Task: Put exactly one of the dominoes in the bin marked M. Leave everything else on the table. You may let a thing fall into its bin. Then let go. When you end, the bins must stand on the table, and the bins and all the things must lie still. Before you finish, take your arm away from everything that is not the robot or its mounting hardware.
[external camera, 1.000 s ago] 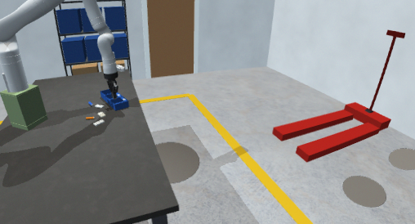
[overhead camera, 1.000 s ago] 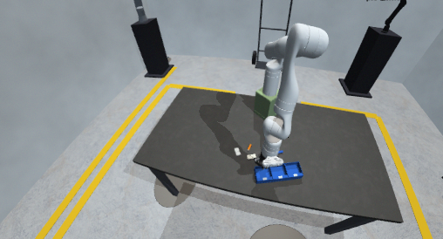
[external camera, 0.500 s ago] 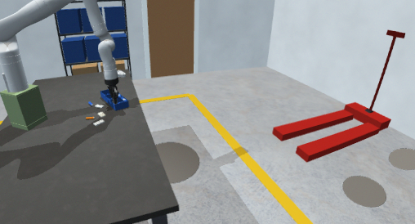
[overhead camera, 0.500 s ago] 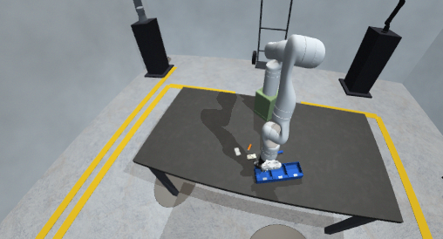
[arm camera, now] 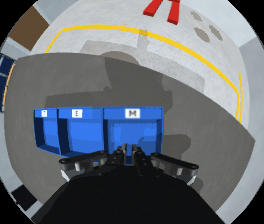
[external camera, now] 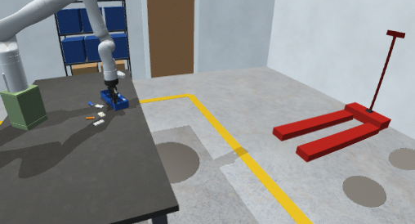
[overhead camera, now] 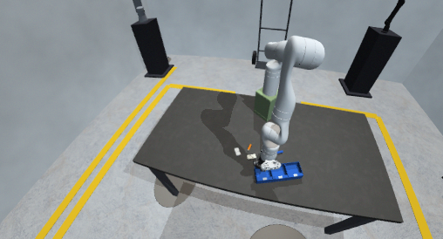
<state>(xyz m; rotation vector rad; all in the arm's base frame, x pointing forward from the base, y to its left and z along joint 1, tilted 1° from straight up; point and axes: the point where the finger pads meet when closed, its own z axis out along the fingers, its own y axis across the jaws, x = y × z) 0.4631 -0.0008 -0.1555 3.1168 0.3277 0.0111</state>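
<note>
The blue three-compartment bin is 80 mm to the left of my hand and 20 mm below it. From my hand the other things lie so: small orange piece 140 mm behind, 90 mm to the right, 30 mm below; then small blue piece 130 mm behind, 90 mm to the left, 30 mm below; then white domino 90 mm behind, 40 mm to the left, 30 mm below.
</note>
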